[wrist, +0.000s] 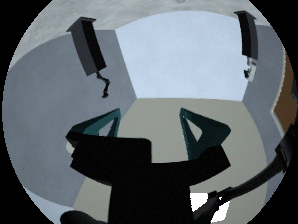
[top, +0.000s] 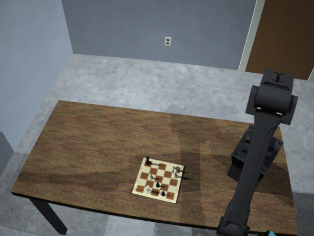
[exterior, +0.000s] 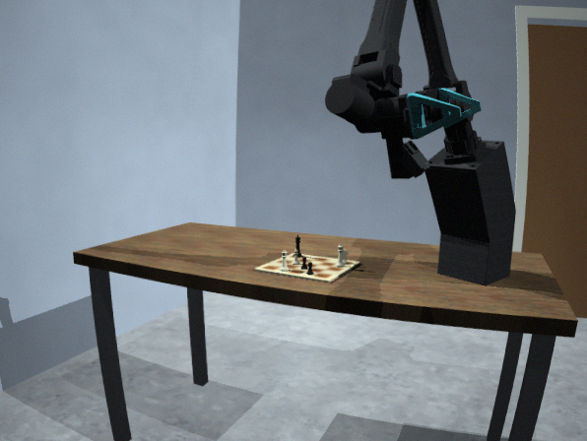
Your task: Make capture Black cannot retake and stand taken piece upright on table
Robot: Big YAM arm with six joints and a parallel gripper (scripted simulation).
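Right now the chessboard is 500 mm ahead of my hand, 400 mm below it and 360 mm to the right of it. Also, from my hand: tall black piece: 590 mm ahead, 430 mm to the right, 360 mm below; then tall white piece: 430 mm ahead, 400 mm to the right, 360 mm below.
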